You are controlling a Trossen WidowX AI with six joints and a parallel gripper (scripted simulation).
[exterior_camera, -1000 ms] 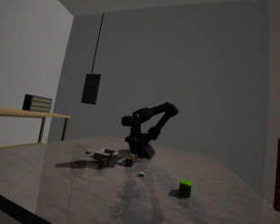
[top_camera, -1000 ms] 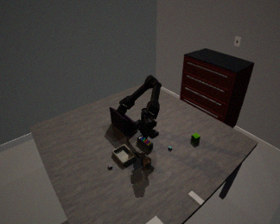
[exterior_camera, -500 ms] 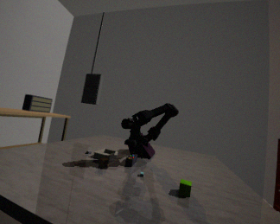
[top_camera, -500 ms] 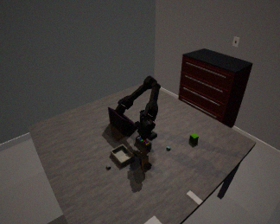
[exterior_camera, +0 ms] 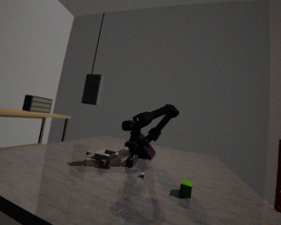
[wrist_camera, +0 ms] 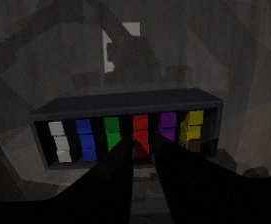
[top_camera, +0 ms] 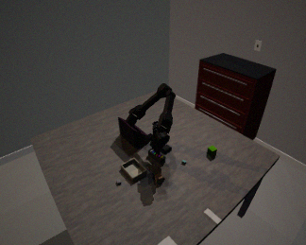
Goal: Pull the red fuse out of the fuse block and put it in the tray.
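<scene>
Now: gripper tip 20 mm above the red fuse. Also, from my gripper tip: green fuse 20 mm below, 20 mm behind; then purple fuse 20 mm below, 20 mm ahead; then small cyan piece 140 mm ahead, 90 mm to the left, 40 mm below.
</scene>
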